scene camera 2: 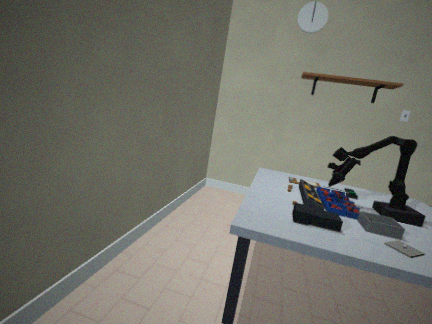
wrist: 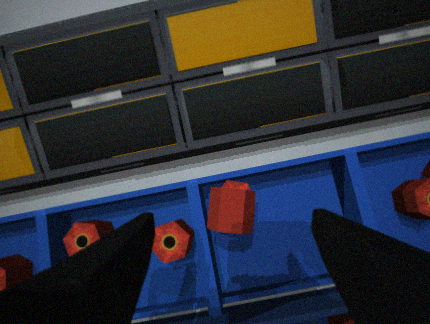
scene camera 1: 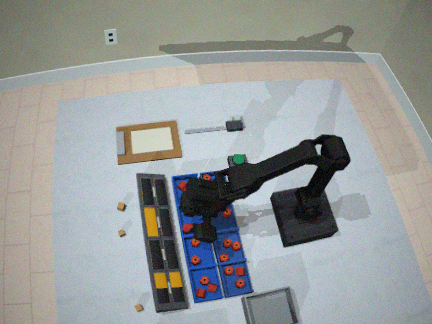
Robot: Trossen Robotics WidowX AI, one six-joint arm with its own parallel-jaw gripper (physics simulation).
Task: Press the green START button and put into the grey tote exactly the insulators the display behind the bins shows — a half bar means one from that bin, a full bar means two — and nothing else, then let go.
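My gripper (scene camera 1: 204,233) (scene camera 2: 332,183) (wrist: 233,220) is open, its fingers above the blue bins (scene camera 1: 206,250) (wrist: 204,240). A red insulator (scene camera 1: 187,228) (wrist: 231,211) lies on its side between the fingertips in the wrist view, below them and not gripped. Two upright insulators (wrist: 81,241) (wrist: 169,242) are in the neighbouring bin, partly behind the left finger. The display (scene camera 1: 182,295) shows one full yellow bar (scene camera 1: 151,221) (wrist: 242,32) and two half bars (scene camera 1: 160,280) (scene camera 1: 175,279). The green START button (scene camera 1: 238,159) is beyond the bins. The grey tote (scene camera 1: 248,311) (scene camera 2: 380,227) is partly cut off in scene camera 1.
A clipboard (scene camera 1: 151,140) and a caliper (scene camera 1: 235,125) lie at the far side. Small wooden cubes (scene camera 1: 121,206) (scene camera 1: 121,233) (scene camera 1: 139,307) lie left of the display. The robot base (scene camera 1: 305,227) stands right of the bins. A flat grey plate (scene camera 2: 404,248) lies near the tote.
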